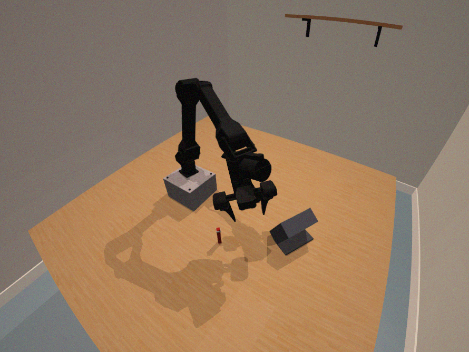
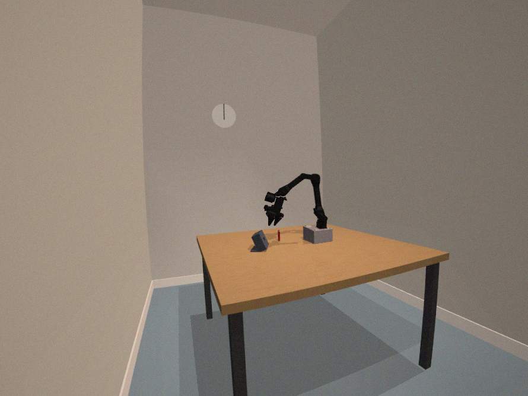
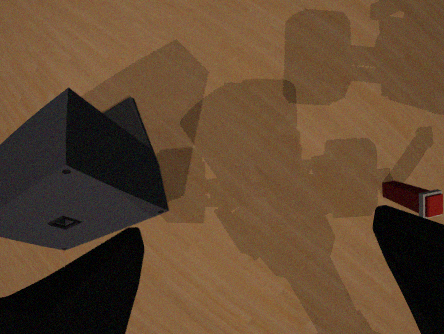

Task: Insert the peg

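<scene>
The red square-sided peg is 8 cm to the right of my gripper tip, 7 cm below it and 7 cm behind it. Round my gripper tip: dark grey sloped panel: 12 cm to the left, 10 cm ahead, 7 cm below.
</scene>
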